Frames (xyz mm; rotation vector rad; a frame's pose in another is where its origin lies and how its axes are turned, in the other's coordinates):
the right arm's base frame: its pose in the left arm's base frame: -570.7 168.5 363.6 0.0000 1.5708 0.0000
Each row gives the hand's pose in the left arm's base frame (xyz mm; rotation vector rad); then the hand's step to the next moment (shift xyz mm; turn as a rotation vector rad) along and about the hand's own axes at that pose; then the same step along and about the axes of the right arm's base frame.
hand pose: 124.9 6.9 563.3 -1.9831 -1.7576 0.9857
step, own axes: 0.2 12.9 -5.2 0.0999 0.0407 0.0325
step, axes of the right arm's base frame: 4.6 -1.3 13.1 0.0777 0.0810 0.0094
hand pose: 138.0 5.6 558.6 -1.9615 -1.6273 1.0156
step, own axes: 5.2 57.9 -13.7 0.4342 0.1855 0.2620
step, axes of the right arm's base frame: 32.9 -7.3 49.3 0.4232 0.3326 -0.0427
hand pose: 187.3 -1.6 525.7 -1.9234 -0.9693 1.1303
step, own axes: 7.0 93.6 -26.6 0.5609 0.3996 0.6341
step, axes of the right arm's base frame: 71.3 -43.9 50.0 0.7933 0.4090 -0.2826
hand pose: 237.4 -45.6 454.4 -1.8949 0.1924 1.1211
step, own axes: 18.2 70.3 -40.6 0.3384 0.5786 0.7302
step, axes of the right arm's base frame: 49.8 -66.7 -1.1 0.7516 0.3131 -0.5653
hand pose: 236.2 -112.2 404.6 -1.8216 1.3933 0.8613
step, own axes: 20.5 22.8 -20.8 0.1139 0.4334 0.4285
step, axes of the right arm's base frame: 8.2 -32.5 -15.8 0.3824 0.2096 -0.4407
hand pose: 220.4 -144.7 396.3 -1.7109 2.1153 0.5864
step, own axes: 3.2 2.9 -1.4 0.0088 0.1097 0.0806
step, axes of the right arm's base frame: 0.2 -2.9 -3.5 0.0627 0.0551 -0.1079
